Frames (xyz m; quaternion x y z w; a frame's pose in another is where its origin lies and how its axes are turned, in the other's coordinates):
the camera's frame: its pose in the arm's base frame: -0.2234 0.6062 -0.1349 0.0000 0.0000 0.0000 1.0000
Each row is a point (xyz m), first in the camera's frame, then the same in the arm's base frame.
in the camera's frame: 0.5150 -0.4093 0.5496
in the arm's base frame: 0.2916 0.1969 0.4147
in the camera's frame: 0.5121 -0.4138 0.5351
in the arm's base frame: 0.2887 0.1924 0.4002
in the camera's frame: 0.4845 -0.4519 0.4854
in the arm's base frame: 0.2611 0.1543 0.3505
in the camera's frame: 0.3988 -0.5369 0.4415
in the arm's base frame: 0.1754 0.0693 0.3066
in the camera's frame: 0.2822 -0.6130 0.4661
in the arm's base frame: 0.0588 -0.0068 0.3312
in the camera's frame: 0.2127 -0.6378 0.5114
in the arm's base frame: -0.0107 -0.0316 0.3765
